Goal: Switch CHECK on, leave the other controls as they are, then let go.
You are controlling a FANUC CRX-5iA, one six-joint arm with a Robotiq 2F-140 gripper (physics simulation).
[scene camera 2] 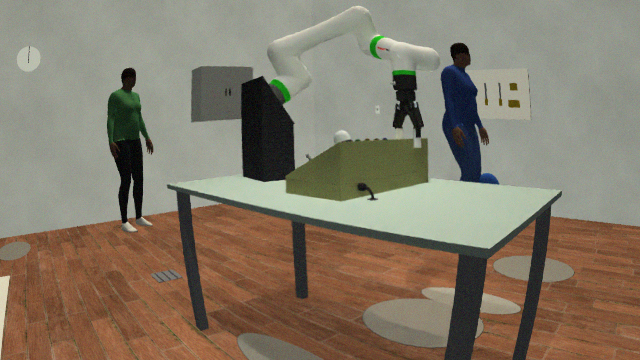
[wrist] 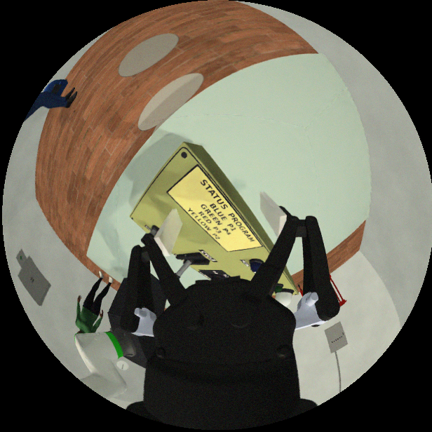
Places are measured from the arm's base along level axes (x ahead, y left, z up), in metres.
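Pixels of known places: arm's base, origin of its link: (scene camera 2: 266, 101).
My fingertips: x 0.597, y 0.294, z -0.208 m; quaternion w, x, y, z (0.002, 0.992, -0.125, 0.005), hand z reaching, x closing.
For each thing: its top centre in the pictures, then the offset to it from my fingertips. "*": a spot on its surface instead. Level surfaces: height alone.
- white dome, a spot on its surface: (scene camera 2: 342, 136) * 0.047 m up, 0.072 m ahead, 0.350 m right
- pale green table, height of its surface: 0.142 m down
- black cable, a spot on its surface: (scene camera 2: 370, 191) * 0.118 m down, 0.136 m ahead, 0.298 m right
The olive control box (scene camera 2: 385, 162) (wrist: 150, 200) has a sloped front. Its yellow plate (wrist: 187, 192) reads STATUS PROGRAM above a list of colours. Below the plate in the wrist view are a black switch (wrist: 196, 258) with a metal lever, and a dark blue button (wrist: 256, 265). A dark control near the left finger is partly hidden. The small labels are too blurred to read, so I cannot tell which control is CHECK or its state. A white dome (scene camera 2: 342, 136) (wrist: 284, 298) sits on the box. My gripper (scene camera 2: 408, 138) (wrist: 218, 208) is open and empty, pointing down over the plate end of the box.
The box stands on a pale green table (scene camera 2: 425, 215) (wrist: 320, 90). A black cable (scene camera 2: 370, 191) leaves its side. The arm's black pedestal (scene camera 2: 267, 135) stands behind the box's left end. People in green (scene camera 2: 126, 117) and blue (scene camera 2: 461, 105) stand beyond the table.
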